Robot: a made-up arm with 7 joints.
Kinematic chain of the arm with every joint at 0, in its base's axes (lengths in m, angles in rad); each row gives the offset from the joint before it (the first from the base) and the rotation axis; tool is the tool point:
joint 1: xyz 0 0 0.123 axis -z
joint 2: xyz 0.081 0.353 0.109 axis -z
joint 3: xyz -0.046 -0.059 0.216 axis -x
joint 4: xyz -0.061 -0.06 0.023 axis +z
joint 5: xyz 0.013 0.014 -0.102 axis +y
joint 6: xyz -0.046 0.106 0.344 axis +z
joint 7: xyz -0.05 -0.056 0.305 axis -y
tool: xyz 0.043 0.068 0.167
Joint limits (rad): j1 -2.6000..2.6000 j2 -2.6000..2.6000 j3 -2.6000..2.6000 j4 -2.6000..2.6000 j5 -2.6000..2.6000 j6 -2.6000..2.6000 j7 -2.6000..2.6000
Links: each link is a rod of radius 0.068 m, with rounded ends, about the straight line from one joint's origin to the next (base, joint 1, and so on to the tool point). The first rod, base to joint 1, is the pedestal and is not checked.
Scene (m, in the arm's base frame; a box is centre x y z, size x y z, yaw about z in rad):
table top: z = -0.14
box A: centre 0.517 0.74 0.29 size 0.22 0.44 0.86 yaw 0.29
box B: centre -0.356 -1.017 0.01 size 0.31 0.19 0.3 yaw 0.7
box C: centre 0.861 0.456 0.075 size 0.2 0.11 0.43 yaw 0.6
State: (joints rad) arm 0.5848 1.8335 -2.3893 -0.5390 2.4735 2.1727 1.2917
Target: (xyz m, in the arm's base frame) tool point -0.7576 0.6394 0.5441
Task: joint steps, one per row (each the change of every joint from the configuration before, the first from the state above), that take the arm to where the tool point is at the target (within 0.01 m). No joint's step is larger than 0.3 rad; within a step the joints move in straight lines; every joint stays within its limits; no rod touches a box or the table.
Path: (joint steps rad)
1: -0.2487 0.0202 -0.0702 0.0770 -0.0454 0.1424 0.2197
2: -0.2486 0.0202 -0.0703 0.0770 -0.0455 0.1425 0.2197
3: -0.2487 0.0202 -0.0702 0.0770 -0.0454 0.1424 0.2197
4: -0.2054 -0.0300 0.0331 -0.2578 -0.1785 -0.0104 0.1623
5: -0.2054 -0.0300 0.0330 -0.2578 -0.1785 -0.0103 0.1623
6: -0.2055 -0.0300 0.0331 -0.2578 -0.1786 -0.0104 0.1623
7: -0.2054 -0.0300 0.0330 -0.2578 -0.1785 -0.0104 0.1623
8: -0.1303 -0.2427 0.0777 0.1240 0.2442 -0.1042 -0.1866
9: -0.1302 -0.2426 0.0777 0.1240 0.2443 -0.1041 -0.1866
10: -0.1303 -0.2427 0.0776 0.1240 0.2442 -0.1042 -0.1866
11: -0.1303 -0.2426 0.0777 0.1240 0.2442 -0.1042 -0.1866

